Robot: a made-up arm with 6 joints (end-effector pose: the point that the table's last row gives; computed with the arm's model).
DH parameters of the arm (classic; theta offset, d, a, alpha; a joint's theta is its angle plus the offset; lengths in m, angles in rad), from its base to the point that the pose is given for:
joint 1: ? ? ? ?
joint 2: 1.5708 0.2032 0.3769 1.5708
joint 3: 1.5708 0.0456 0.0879 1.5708
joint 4: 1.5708 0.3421 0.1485 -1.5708
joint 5: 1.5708 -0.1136 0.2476 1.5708
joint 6: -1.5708 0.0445 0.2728 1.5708
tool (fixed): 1.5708 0.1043 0 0
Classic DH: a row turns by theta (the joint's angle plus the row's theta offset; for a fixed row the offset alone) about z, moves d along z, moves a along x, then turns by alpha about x.
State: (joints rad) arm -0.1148 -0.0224 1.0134 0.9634 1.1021 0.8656
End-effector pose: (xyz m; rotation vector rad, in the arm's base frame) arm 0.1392 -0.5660 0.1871 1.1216 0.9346 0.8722
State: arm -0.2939 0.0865 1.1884 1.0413 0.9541 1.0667
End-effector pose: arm 0.0696 -0.4470 0.1590 1.4315 0.5956 0.9309
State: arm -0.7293 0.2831 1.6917 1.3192 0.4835 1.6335
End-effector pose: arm 0.0605 -0.1029 0.3836 1.8104 -0.2478 1.6167
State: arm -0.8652 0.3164 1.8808 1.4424 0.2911 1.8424
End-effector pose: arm 0.0095 -0.0180 0.5340 1.7019 -0.4387 2.0331
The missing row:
joint 1: 0 0.1257 -0.0464 1.5708
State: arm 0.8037 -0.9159 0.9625 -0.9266 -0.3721 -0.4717
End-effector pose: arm 0.5683 -0.4507 0.3170 -0.5880 0.9781 -0.2957
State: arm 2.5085 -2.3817 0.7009 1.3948 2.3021 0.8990
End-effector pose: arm 0.4059 0.7213 -0.5710 2.0159 -0.9556 0.8669
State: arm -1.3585 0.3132 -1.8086 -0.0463 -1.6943 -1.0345
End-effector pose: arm 0.2063 0.1235 0.6788 -2.9305 -0.3392 0.4331
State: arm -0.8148 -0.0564 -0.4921 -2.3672 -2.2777 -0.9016
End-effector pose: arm -0.1498 0.0931 0.8296 1.9032 -0.1279 0.5454
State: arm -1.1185 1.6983 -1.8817 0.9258 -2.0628 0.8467
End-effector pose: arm 0.1631 0.3822 0.7245 -1.4735 -0.1256 0.6278
